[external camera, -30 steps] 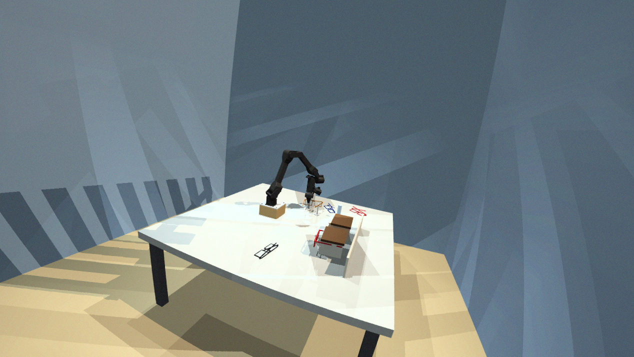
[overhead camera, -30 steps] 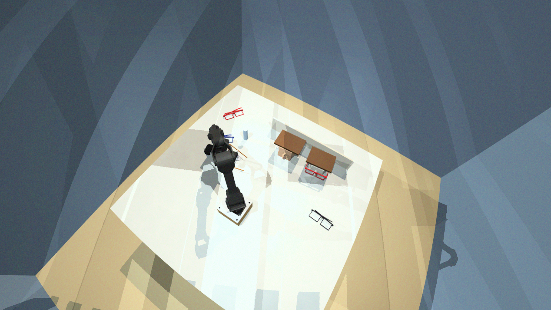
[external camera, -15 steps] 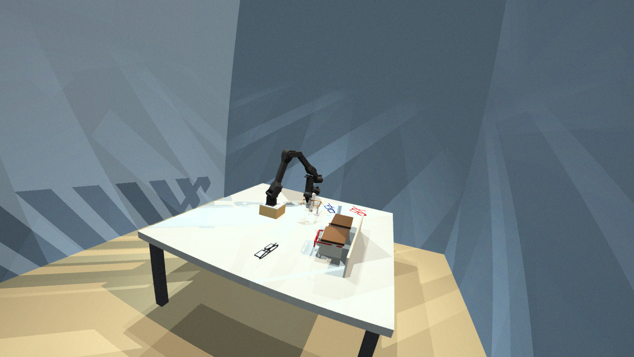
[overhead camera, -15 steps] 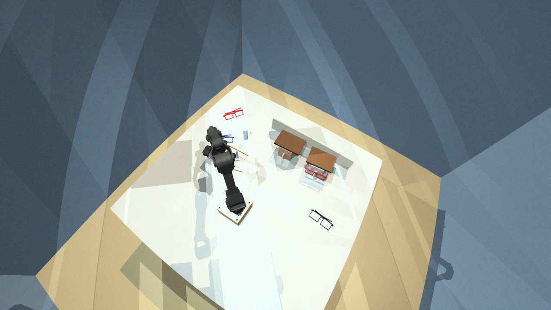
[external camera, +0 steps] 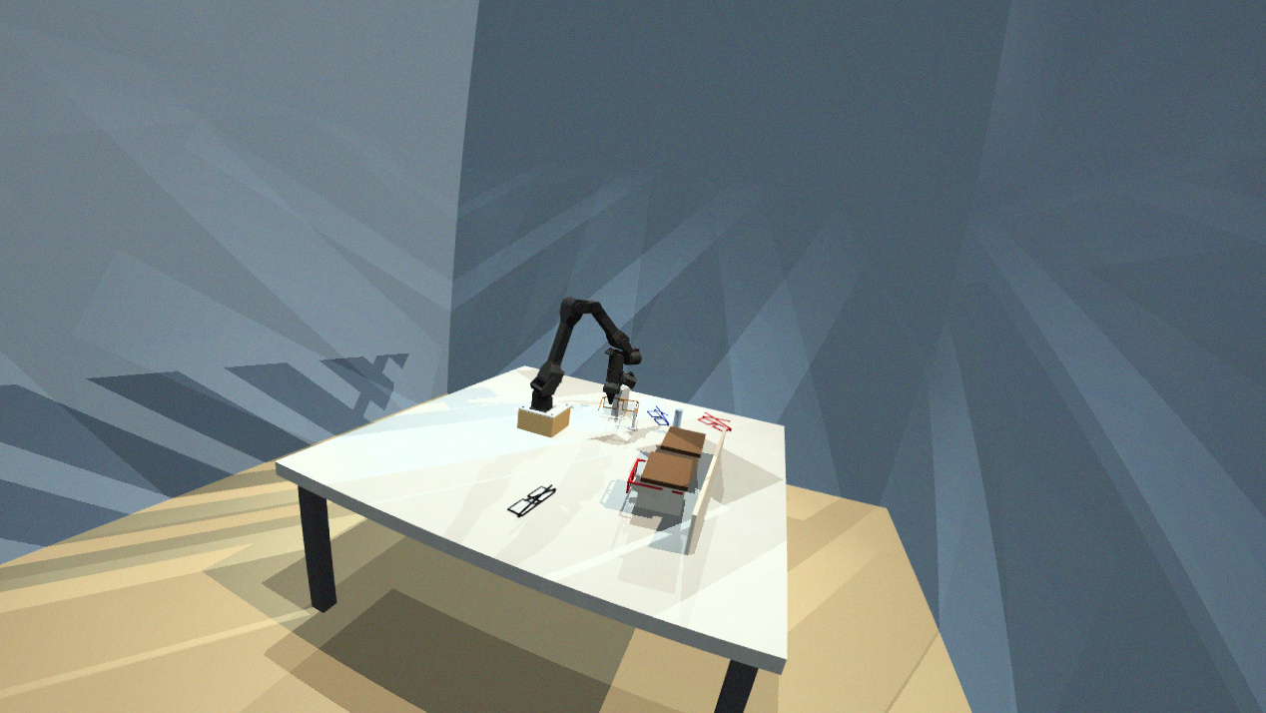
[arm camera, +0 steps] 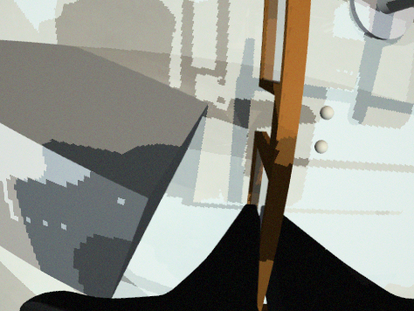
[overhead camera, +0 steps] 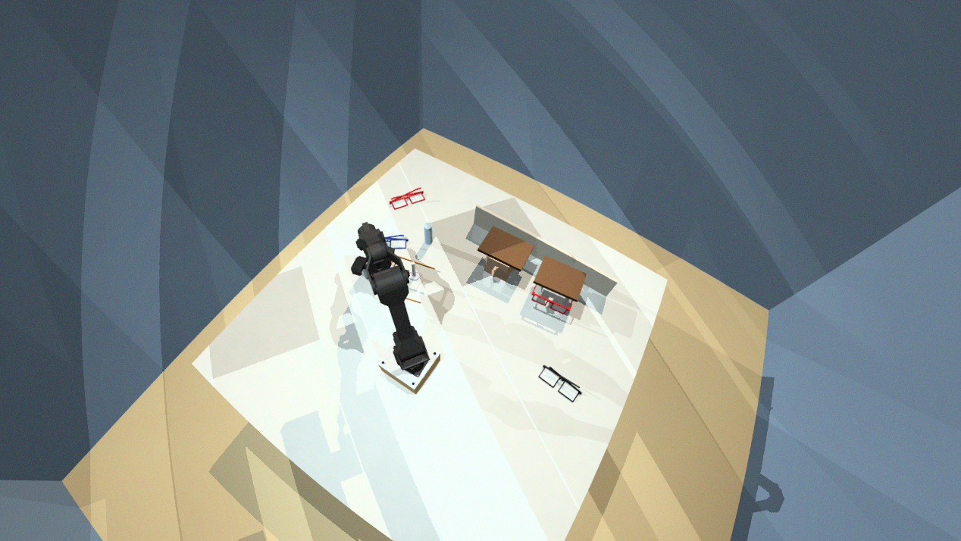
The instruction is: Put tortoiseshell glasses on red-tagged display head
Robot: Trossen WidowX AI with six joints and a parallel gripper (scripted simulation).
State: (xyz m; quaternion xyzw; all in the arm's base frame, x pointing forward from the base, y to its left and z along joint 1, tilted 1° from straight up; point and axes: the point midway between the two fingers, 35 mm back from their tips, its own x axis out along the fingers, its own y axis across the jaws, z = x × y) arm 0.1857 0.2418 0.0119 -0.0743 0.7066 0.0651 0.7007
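Right now the grey block is 80 mm to the left of my gripper tip and 20 mm ahead of it. Round my gripper tip: pale blue cylinder (270 mm ahead, 10 mm to the right, 10 mm below); then low board (420 mm to the right, 420 mm ahead).
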